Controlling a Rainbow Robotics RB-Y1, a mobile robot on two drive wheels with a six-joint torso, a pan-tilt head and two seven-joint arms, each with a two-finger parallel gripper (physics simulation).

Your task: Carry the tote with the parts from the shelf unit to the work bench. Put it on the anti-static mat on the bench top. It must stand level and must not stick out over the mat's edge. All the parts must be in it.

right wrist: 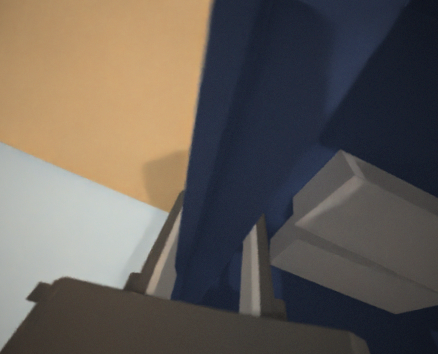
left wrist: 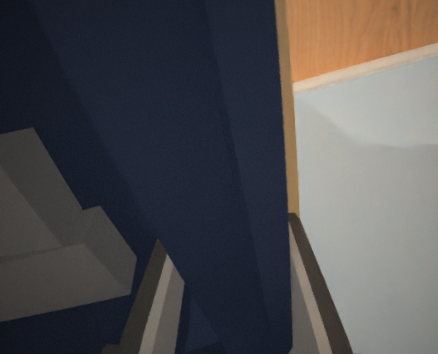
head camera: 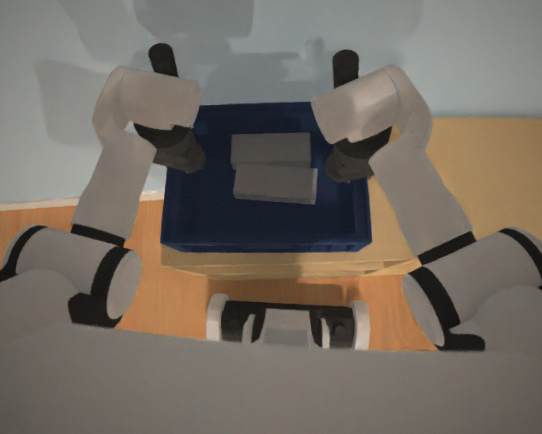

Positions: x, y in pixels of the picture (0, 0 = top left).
Scene:
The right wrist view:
my right gripper: 220, 204
dark blue tote: 279, 95
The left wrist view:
my left gripper: 231, 225
dark blue tote: 173, 124
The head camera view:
my left gripper: 180, 167
my right gripper: 356, 177
dark blue tote: 200, 214

